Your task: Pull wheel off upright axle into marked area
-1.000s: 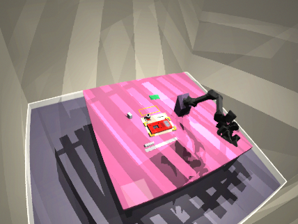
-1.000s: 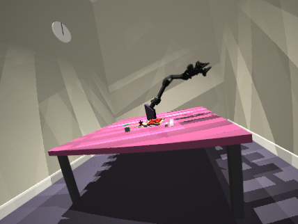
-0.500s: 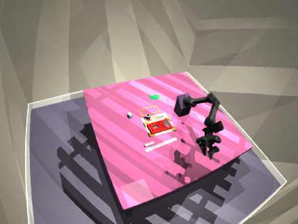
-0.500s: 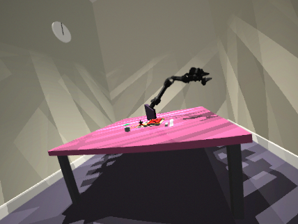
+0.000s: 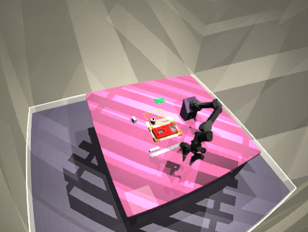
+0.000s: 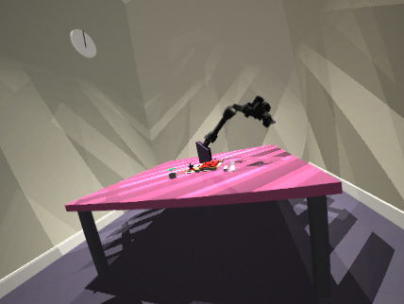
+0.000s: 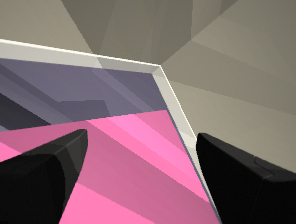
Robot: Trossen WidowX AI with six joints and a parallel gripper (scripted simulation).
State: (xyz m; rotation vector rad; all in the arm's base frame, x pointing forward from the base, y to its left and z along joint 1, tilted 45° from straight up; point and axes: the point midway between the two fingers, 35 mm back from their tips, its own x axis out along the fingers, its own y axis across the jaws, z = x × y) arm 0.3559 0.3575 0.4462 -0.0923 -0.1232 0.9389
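The small wheel lies 58 cm to the right of my gripper tip and 21 cm below it. Round my gripper tip: grey block (64 cm to the right, 23 cm below, 15 cm ahead); green patch (86 cm to the right, 25 cm below, 17 cm behind).
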